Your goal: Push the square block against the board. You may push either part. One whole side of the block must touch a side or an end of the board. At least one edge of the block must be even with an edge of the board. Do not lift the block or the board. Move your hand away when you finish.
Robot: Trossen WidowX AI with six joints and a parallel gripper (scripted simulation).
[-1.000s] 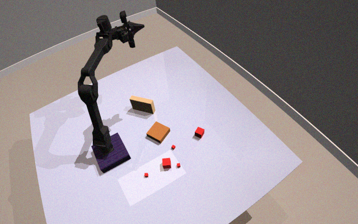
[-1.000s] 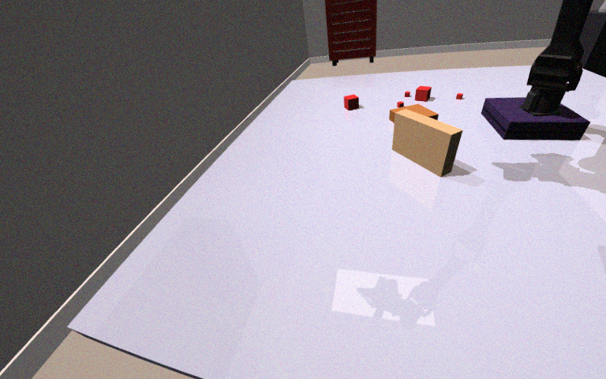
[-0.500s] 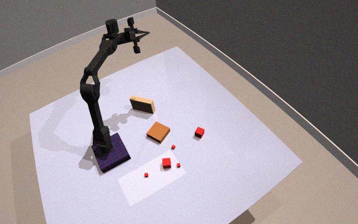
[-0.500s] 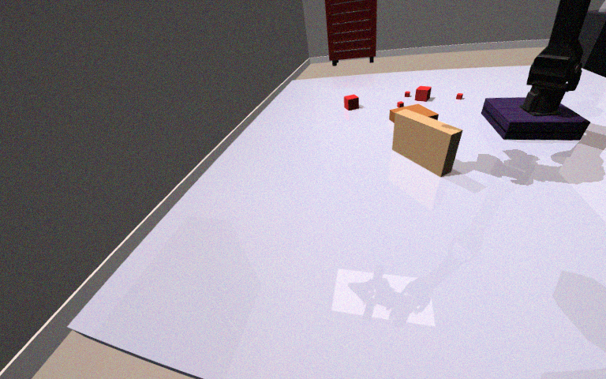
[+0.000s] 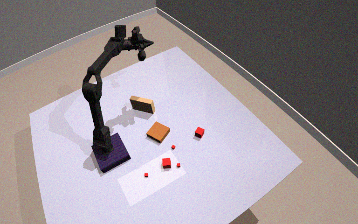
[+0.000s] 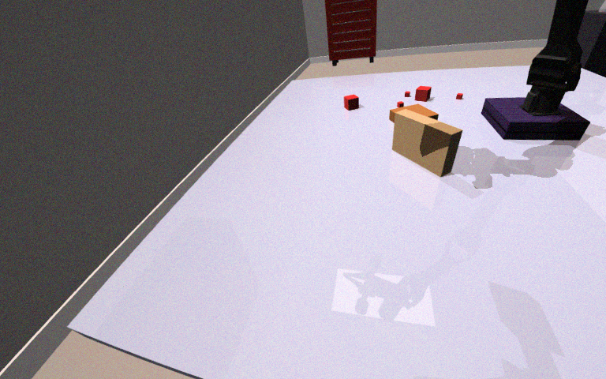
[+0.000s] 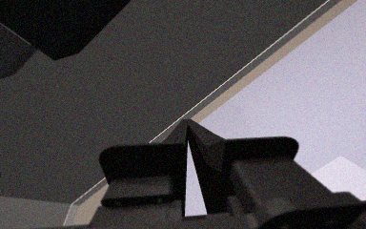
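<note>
The tan board is 19 cm behind my gripper tip, 7 cm to the right of it and 33 cm below it. Also, from my gripper tip: orange square block: 23 cm behind, 28 cm to the right, 36 cm below.
</note>
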